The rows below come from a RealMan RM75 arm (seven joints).
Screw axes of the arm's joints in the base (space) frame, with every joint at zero. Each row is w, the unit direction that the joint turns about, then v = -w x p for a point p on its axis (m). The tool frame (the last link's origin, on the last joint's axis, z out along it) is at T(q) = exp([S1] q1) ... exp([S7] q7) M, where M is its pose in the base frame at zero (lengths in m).
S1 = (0, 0, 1, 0.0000, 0.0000, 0.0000)
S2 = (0, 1, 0, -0.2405, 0.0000, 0.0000)
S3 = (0, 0, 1, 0.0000, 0.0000, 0.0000)
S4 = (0, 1, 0, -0.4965, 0.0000, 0.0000)
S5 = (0, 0, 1, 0.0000, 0.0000, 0.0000)
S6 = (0, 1, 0, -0.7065, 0.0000, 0.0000)
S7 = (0, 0, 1, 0.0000, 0.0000, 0.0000)
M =
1 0 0 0.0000
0 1 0 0.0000
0 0 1 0.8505
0 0 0 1
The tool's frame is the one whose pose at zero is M.
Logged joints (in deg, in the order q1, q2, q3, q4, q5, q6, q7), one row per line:
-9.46 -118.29 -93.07 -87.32 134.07 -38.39 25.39
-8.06 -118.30 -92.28 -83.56 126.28 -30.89 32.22
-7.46 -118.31 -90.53 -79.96 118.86 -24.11 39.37
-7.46 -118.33 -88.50 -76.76 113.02 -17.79 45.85
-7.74 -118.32 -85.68 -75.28 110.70 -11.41 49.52
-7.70 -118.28 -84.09 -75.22 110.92 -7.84 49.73
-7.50 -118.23 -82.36 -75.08 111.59 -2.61 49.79
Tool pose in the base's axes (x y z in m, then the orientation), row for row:
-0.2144 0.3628 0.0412 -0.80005 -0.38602 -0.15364 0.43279
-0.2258 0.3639 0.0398 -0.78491 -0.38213 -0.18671 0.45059
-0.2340 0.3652 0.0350 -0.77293 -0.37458 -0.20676 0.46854
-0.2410 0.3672 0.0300 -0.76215 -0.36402 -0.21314 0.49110
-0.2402 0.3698 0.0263 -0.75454 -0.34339 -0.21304 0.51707
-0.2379 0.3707 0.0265 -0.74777 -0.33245 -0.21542 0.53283
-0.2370 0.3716 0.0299 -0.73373 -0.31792 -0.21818 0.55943
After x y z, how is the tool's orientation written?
As a quaternion, x y z w.
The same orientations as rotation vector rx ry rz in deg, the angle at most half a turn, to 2 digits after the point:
-114.23 -55.11 -21.94
-111.17 -54.12 -26.44
-108.59 -52.63 -29.05
-106.02 -50.64 -29.65
-103.78 -47.23 -29.30
-102.16 -45.42 -29.43
-99.11 -42.95 -29.47

